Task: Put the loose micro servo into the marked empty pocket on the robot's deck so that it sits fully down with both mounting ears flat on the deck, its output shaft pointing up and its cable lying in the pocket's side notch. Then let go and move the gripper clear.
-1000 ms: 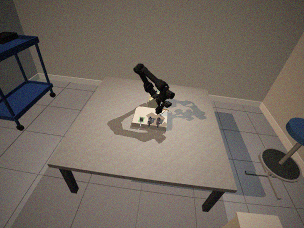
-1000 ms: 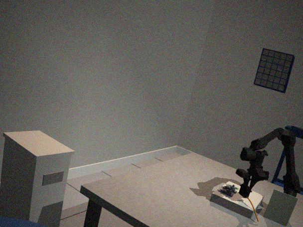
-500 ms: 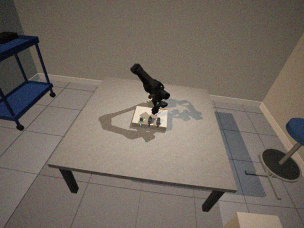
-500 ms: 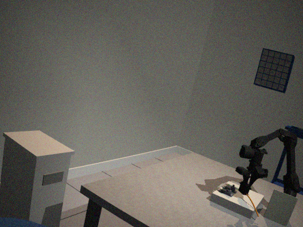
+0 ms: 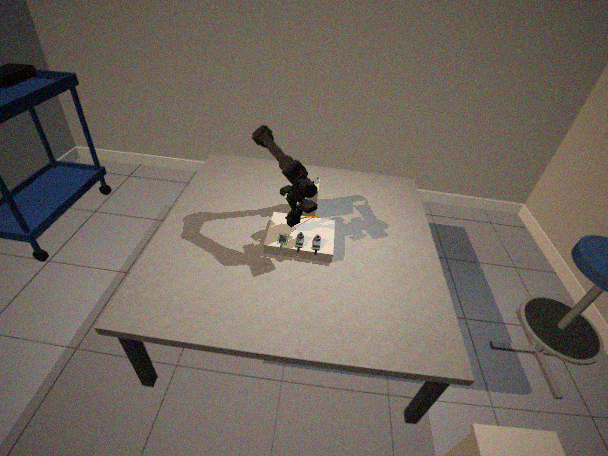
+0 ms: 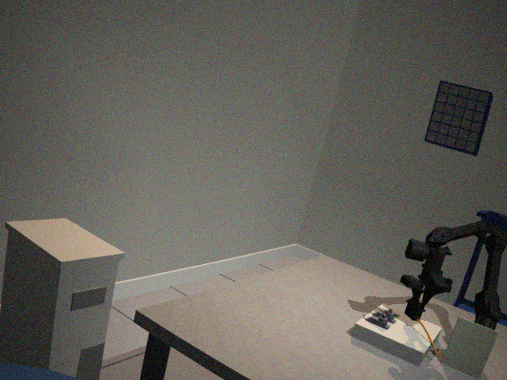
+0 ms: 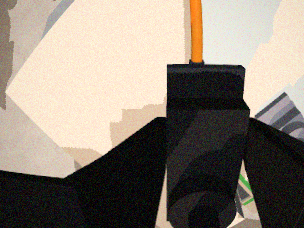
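Right now the deck is 20 mm behind my gripper tip, 30 mm to the left of it and 100 mm below it.
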